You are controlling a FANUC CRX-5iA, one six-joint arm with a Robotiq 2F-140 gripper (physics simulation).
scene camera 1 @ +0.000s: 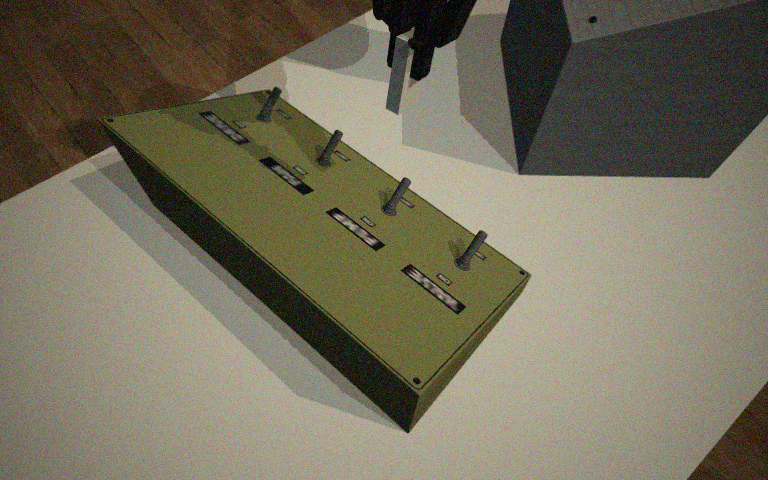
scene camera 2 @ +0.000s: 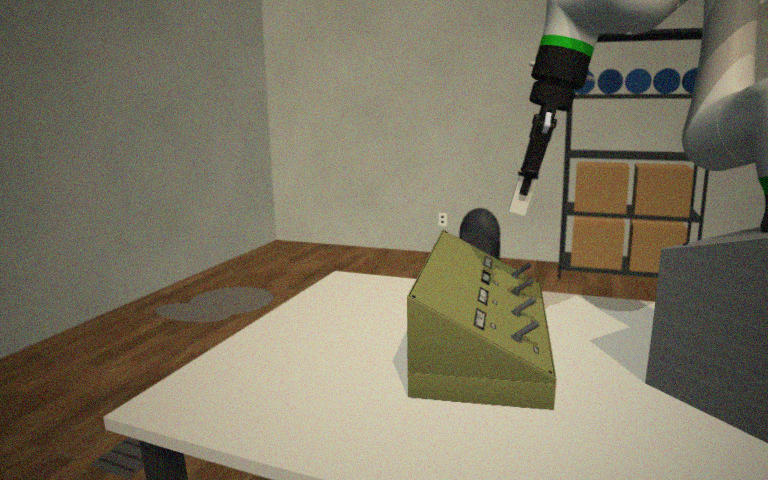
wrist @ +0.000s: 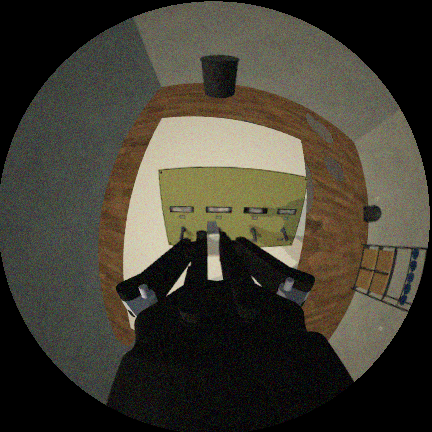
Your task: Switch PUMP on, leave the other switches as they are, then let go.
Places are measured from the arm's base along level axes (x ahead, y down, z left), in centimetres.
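Pixels of known places: gripper, fingertip midpoint: (scene camera 1: 401,106) (scene camera 2: 516,212) (wrist: 211,229).
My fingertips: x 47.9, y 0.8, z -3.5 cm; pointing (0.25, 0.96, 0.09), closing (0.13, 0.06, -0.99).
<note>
For each thing: its middle in the pictures, then the offset to it from my fingertips. Level surfaces: height alone.
- olive sloped console, body centre: (scene camera 1: 319,231) (scene camera 2: 479,314) (wrist: 234,209) dx +7.3, dy +23.3, dz -6.8 cm
- PUMP lever, body centre: (scene camera 1: 398,193) (scene camera 2: 525,304) dx -2.3, dy +18.5, dz -1.6 cm
- white table, surface height: dy +29.9 cm
An olive sloped console (scene camera 1: 254,226) (scene camera 2: 453,339) (wrist: 232,185) carries a row of grey lever switches, each below a blurred name plate. The PUMP lever (scene camera 1: 396,196) (scene camera 2: 523,307) is second from the near right end in scene camera 1; in the wrist view it is hidden behind the fingertips. All the levers lean alike, toward the console's low edge and away from the plates. The marks beside them are unreadable. My gripper (scene camera 1: 403,65) (scene camera 2: 522,195) (wrist: 211,229) is shut and empty, with a pale pad at its tips. It hangs above the console, apart from the levers.
The console stands on a white table (scene camera 1: 623,283) (scene camera 2: 254,396) (wrist: 210,140). A large grey block (scene camera 1: 623,101) (scene camera 2: 707,316) stands on the low-edge side. A dark bin (wrist: 220,77) stands on the floor past the table; a shelf rack (scene camera 2: 568,135) is at the back.
</note>
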